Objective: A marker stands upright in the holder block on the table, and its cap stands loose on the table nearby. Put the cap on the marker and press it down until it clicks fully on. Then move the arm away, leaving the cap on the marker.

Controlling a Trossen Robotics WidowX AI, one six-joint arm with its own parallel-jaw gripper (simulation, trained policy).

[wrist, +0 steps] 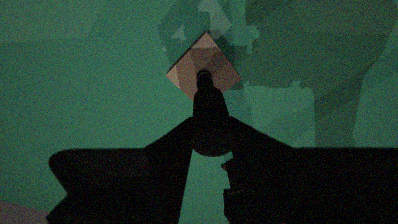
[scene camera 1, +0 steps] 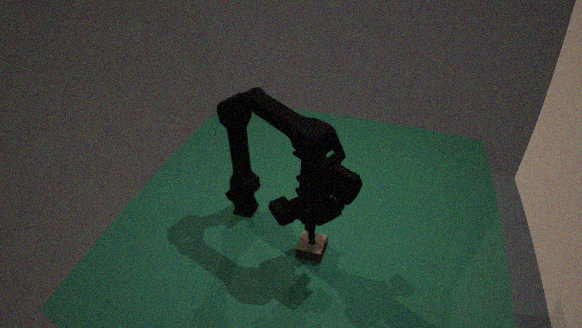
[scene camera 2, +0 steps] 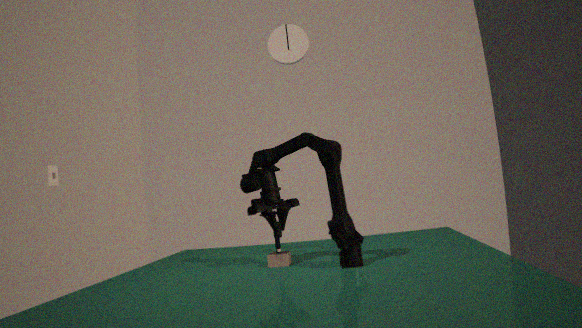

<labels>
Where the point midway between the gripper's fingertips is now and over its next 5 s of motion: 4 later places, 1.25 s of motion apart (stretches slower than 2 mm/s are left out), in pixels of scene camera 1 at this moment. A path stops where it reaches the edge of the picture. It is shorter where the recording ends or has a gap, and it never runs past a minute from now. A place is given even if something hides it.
My gripper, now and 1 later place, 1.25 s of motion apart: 307,220; 300,228
</labels>
